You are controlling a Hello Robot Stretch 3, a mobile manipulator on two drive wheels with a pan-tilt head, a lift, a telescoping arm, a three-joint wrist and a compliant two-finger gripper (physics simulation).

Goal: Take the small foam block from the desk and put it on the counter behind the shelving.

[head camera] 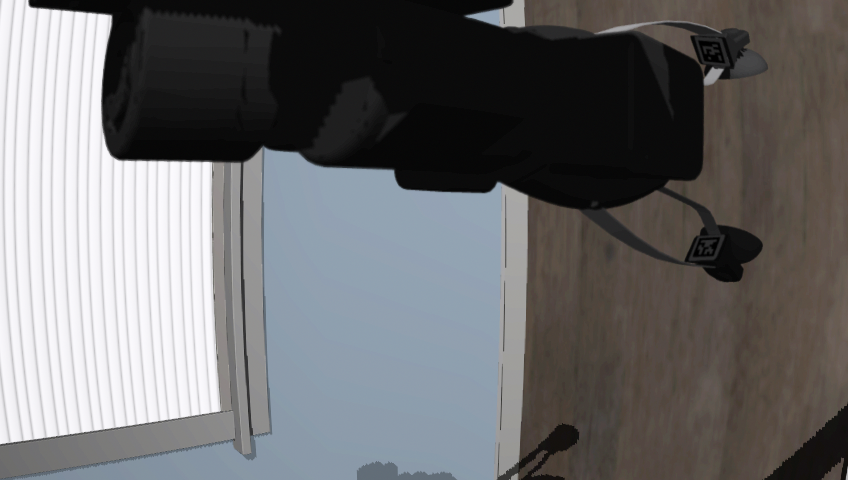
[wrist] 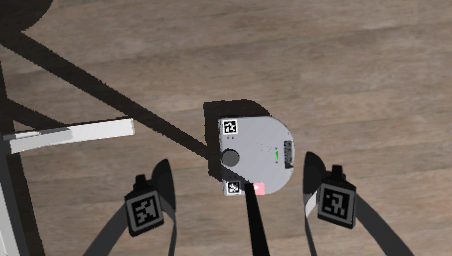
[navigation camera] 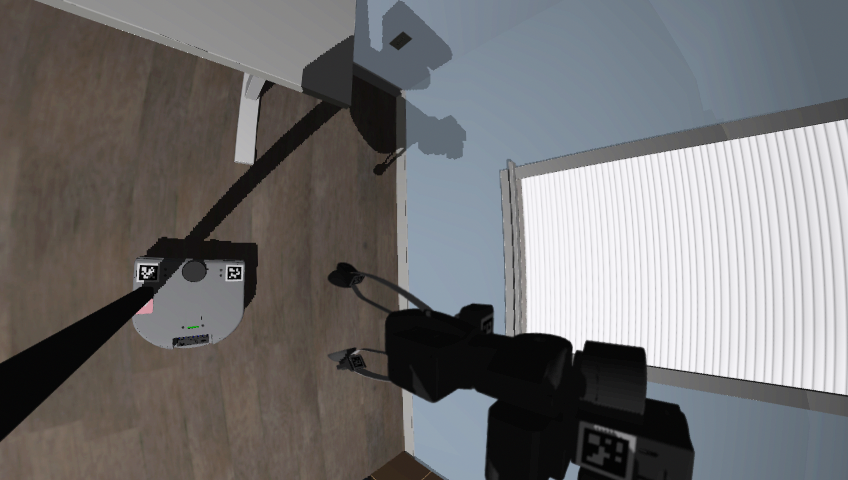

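Seen in the pictures: gripper, fingertip midpoint: (head camera: 745, 156) (navigation camera: 335, 314); robot's base, origin of the base link: (navigation camera: 194, 270).
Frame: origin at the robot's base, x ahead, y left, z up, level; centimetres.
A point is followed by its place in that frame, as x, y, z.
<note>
My gripper (head camera: 740, 155) @(-2.3, -17.5, 91.2) (navigation camera: 343, 317) @(-2.3, -17.5, 91.2) (wrist: 237, 174) @(-2.3, -17.5, 91.2) is open, its two fingers wide apart with nothing between them. It hangs high above the wooden floor, beside the blue wall. A part of the pale desk (navigation camera: 196, 29) @(47.1, 5.8, 72.0) shows at the upper left of the navigation view, well apart from the gripper. One white desk leg (navigation camera: 245, 127) (wrist: 102, 131) stands out below the desk. The small foam block, the counter and the shelving do not show in the current views.
A window with white slats (head camera: 107, 267) @(15.7, -109.6, 105.4) (navigation camera: 684, 249) @(9.1, -109.8, 143.1) is in the blue wall (head camera: 380, 285) @(22.8, -109.7, 46.8) (navigation camera: 458, 226) @(24.8, -109.6, 48.8) close to the arm. My base (navigation camera: 208, 303) @(-11.0, -4.7, 16.0) (wrist: 262, 135) stands on the wooden floor. A brown edge (navigation camera: 401, 468) @(-134.0, -102.8, 11.0) shows at the bottom of the navigation view.
</note>
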